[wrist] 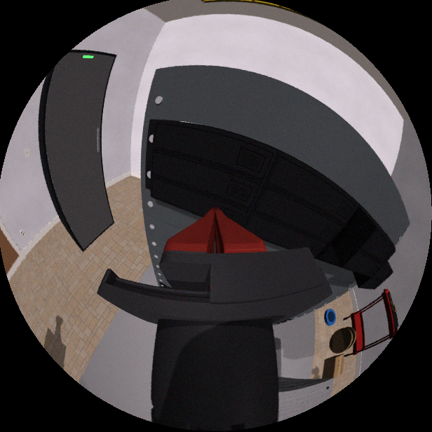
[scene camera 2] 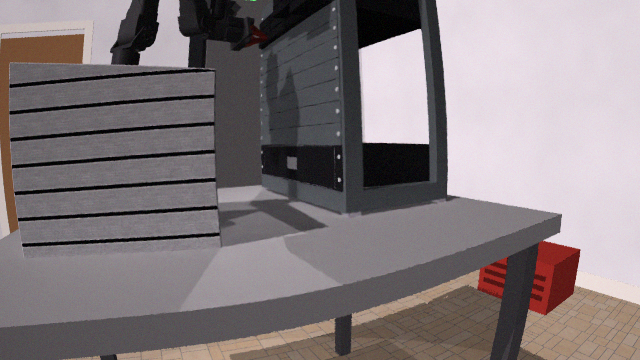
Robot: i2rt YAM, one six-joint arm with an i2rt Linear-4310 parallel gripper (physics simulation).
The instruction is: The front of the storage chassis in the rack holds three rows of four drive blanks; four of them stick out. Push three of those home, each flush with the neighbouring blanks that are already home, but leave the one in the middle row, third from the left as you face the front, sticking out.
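Places are measured from the arm's base along level axes (x ahead, y left, z up), in metres.
Pixels of known places: gripper, fingertip midpoint: (scene camera 2: pixel 267 38).
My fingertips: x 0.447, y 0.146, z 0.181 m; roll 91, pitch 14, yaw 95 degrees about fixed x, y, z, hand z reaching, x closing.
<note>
Behind a point stands the place of what it marks.
The black storage chassis (scene camera 2: pixel 304 16) @[x 0.403, y -0.101, z 0.168 m] (wrist: pixel 200 150) sits in the upper part of the grey rack (scene camera 2: pixel 351 125) @[x 0.403, y -0.246, z -0.105 m] (wrist: pixel 210 90). In the wrist view its three rows of blanks run down to the right. Near the right end, dark blocks (wrist: pixel 372 274) stand out from the front; which blanks they are is hard to tell. The left part looks mostly even. My gripper (scene camera 2: pixel 265 38) @[x 0.447, y 0.146, z 0.181 m] (wrist: pixel 214 212) is shut and empty, its red tips at the bottom row in the leftmost part of the chassis, close to its face. Contact cannot be told. The tips hide part of that row.
A grey slatted block (scene camera 2: pixel 117 160) @[x -0.032, y -0.230, z -0.145 m] stands on the table (scene camera 2: pixel 400 235) @[x 0.355, y -0.407, z -0.282 m], left of the rack. Grey panels fill the rack below the chassis, with a black unit (scene camera 2: pixel 315 167) @[x 0.410, y -0.123, z -0.192 m] at the bottom. A dark cabinet (wrist: pixel 75 140) stands to the left in the wrist view. A red box (scene camera 2: pixel 562 280) is on the floor.
</note>
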